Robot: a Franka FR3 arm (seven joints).
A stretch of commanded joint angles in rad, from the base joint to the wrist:
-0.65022, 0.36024, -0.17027, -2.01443, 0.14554, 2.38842, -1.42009
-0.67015, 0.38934, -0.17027, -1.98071, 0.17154, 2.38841, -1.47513
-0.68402, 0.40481, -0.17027, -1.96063, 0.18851, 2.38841, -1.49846
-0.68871, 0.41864, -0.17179, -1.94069, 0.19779, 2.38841, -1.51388
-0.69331, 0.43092, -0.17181, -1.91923, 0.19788, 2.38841, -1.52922
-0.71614, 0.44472, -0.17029, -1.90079, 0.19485, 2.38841, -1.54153
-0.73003, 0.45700, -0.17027, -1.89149, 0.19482, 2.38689, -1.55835
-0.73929, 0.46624, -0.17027, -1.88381, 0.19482, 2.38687, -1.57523
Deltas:
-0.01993, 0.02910, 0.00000, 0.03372, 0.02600, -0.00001, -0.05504
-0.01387, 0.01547, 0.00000, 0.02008, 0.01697, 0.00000, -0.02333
-0.00469, 0.01383, -0.00152, 0.01994, 0.00928, 0.00000, -0.01542
-0.00460, 0.01228, -0.00002, 0.02146, 0.00009, 0.00000, -0.01534
-0.02283, 0.01380, 0.00152, 0.01844, -0.00303, 0.00000, -0.01231
-0.01389, 0.01228, 0.00002, 0.00930, -0.00003, -0.00152, -0.01682
-0.00926, 0.00924, 0.00000, 0.00768, 0.00000, -0.00002, -0.01688

